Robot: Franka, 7 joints.
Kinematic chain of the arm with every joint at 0, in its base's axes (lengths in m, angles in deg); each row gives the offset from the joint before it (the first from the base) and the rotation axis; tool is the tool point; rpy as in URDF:
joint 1: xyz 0 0 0.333 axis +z
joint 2: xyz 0 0 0 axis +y
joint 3: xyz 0 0 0.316 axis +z
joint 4: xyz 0.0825 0 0 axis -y
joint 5: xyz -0.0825 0 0.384 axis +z
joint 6: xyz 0 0 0 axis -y
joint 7: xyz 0.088 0 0 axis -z
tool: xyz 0 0 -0.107 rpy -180 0 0
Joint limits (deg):
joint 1: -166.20..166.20
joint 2: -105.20..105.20
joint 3: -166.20..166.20
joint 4: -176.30..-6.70
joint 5: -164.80..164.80
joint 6: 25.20..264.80
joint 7: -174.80..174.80
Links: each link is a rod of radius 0.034 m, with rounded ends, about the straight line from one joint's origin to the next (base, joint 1, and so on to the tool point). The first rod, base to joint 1, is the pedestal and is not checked.
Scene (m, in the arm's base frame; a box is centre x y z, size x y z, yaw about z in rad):
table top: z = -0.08
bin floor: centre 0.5 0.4 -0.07 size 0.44 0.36 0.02 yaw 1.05
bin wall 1: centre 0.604 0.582 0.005 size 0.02 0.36 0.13 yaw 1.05
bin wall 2: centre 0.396 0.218 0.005 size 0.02 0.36 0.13 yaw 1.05
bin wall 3: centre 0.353 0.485 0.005 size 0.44 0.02 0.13 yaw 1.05
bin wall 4: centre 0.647 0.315 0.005 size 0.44 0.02 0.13 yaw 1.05
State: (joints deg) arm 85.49 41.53 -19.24 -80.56 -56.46 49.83 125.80
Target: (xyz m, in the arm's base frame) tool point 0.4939 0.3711 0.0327
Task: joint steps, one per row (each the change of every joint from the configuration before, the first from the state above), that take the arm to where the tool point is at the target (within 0.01 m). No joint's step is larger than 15 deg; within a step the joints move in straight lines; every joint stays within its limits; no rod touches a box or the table.
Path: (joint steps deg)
1: 8.07 -13.61 -8.88 -0.28 -1.40 3.57 0.00
2: 8.07 -13.62 -8.87 -0.28 -1.41 3.57 0.00
3: 8.07 -13.61 -8.88 -0.28 -1.40 3.57 0.00
4: 8.07 -13.61 -8.88 -0.28 -1.40 3.57 0.00
5: 8.07 -13.62 -8.87 -0.27 -1.41 3.57 0.00
6: 8.08 -13.61 -8.88 -0.28 -1.40 3.57 0.00
7: 8.07 -13.61 -8.87 -0.28 -1.41 3.57 0.00
8: 8.07 -13.62 -8.88 -0.28 -1.40 3.57 0.00
9: 8.07 -13.61 -8.88 -0.28 -1.40 3.57 0.00
10: 8.07 -13.61 -8.87 -0.28 -1.41 3.57 0.00

